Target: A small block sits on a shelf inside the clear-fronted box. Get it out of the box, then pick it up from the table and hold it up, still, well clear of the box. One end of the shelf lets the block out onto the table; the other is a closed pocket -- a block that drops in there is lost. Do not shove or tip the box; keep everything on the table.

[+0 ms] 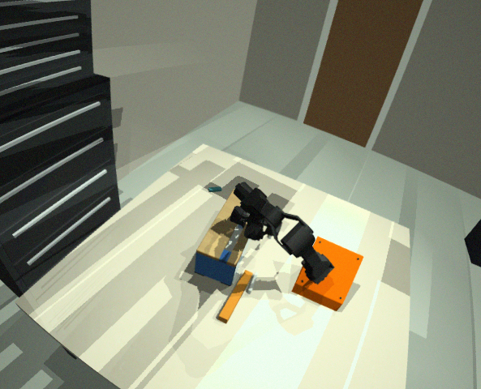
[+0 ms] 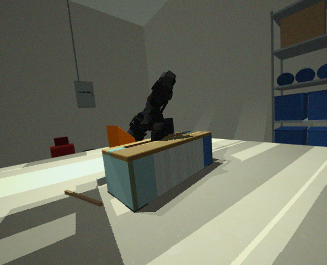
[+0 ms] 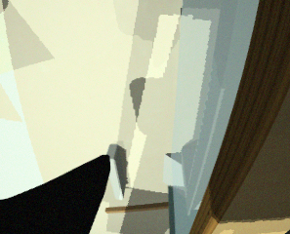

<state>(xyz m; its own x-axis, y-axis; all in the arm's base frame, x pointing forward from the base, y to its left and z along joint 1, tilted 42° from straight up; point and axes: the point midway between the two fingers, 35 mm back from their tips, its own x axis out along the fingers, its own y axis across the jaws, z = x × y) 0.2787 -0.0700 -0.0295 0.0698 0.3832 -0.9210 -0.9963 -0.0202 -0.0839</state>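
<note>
My gripper tip is 50 mm short of the blue block and 20 mm to the left of it. From my gripper tip the other things lie so: thin wooden stick: 10 mm behind, 220 mm to the right, 80 mm below; then long box: 40 mm ahead, 40 mm to the left, 20 mm below; then orange plank: 50 mm behind, 260 mm to the left, 70 mm below.
</note>
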